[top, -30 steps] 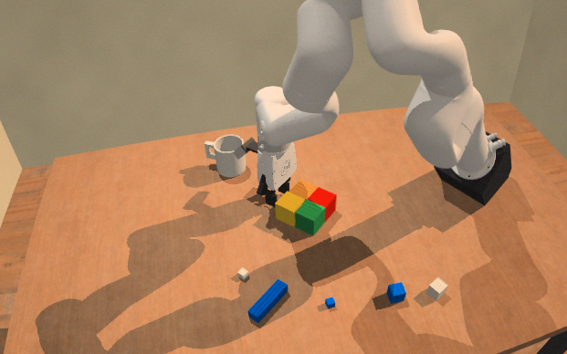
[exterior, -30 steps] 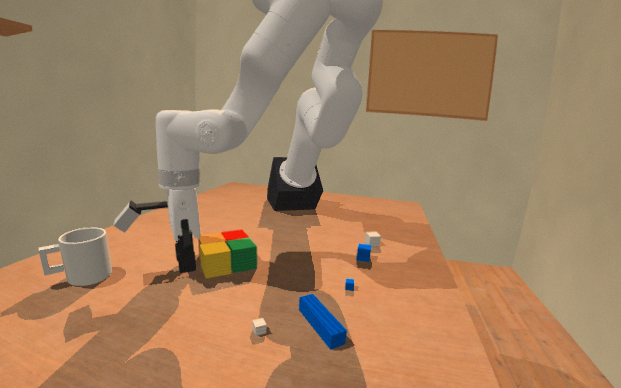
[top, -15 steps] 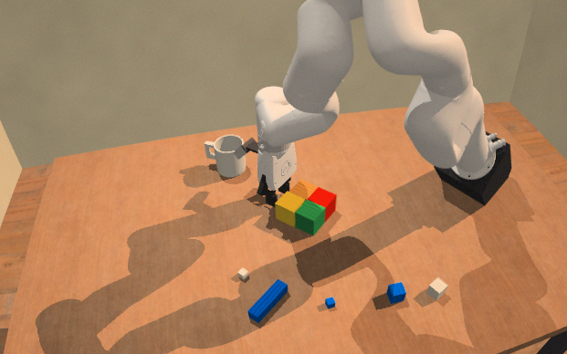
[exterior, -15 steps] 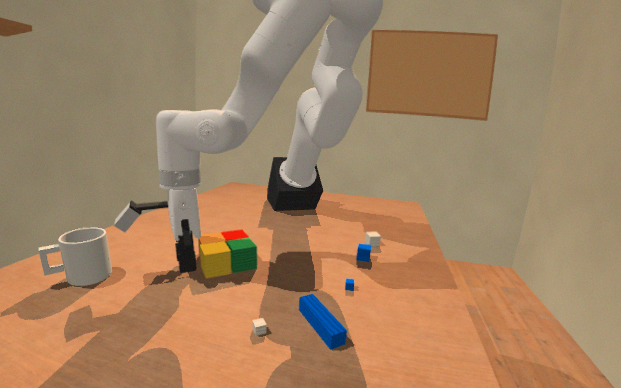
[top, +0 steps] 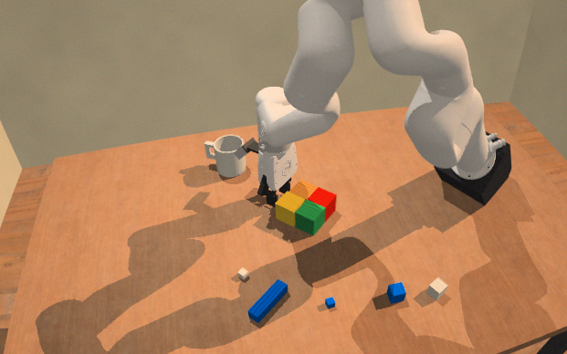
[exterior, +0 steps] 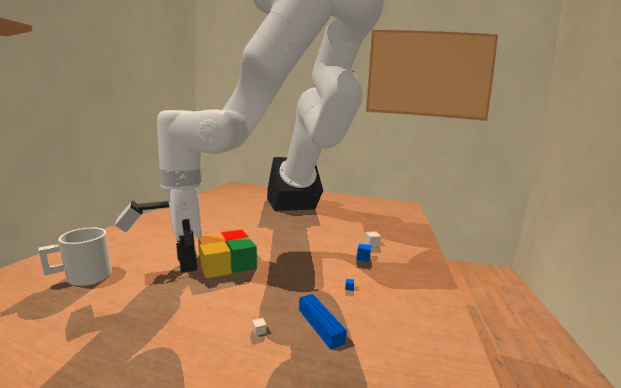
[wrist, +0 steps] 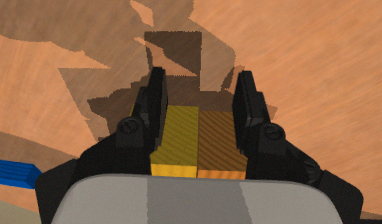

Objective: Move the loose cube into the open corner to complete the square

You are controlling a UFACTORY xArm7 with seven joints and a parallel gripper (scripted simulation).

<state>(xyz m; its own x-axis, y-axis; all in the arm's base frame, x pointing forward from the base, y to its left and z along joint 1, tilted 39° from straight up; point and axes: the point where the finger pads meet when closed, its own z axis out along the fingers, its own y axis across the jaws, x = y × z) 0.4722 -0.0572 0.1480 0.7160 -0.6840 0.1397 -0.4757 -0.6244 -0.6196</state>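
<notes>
My hand is 30 mm past the yellow cube and 50 mm to the right of it. Round my hand: red cube: 100 mm behind, 40 mm to the left; then green cube: 80 mm behind, 80 mm to the left; then orange cube: 60 mm behind, 10 mm to the left.
</notes>
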